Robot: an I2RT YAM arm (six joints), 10 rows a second.
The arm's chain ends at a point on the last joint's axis. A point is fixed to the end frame.
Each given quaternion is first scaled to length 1.
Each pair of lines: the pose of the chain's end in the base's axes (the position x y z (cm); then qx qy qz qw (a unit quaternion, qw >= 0)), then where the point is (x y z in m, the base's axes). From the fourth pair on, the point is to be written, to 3 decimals.
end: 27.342 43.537 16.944 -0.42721 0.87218 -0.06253 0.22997
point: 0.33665 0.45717 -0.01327
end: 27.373 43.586 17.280 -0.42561 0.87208 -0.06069 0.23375
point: 0.33795 0.45888 -0.00941
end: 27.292 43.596 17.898 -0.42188 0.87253 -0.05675 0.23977
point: 0.33859 0.46120 -0.00242
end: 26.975 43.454 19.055 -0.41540 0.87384 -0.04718 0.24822
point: 0.337 0.464 0.010
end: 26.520 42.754 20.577 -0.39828 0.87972 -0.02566 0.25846
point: 0.333 0.466 0.027
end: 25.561 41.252 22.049 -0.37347 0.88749 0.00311 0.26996
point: 0.324 0.461 0.045
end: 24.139 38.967 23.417 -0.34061 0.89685 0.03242 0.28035
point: 0.311 0.448 0.062
